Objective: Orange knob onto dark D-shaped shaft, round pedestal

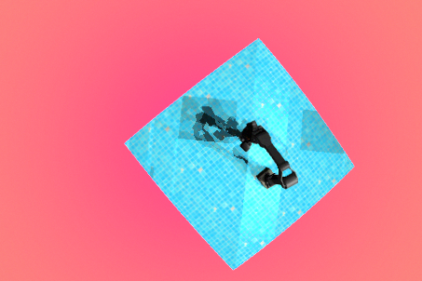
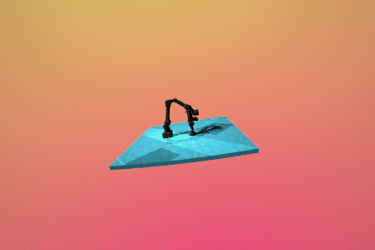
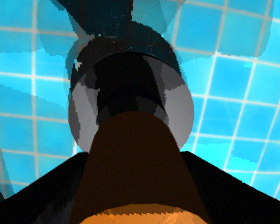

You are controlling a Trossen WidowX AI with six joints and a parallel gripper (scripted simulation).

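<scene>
Now: gripper tip 2 cm below the orange knob. Round my gripper tip: round pedestal: 4 cm below.
</scene>
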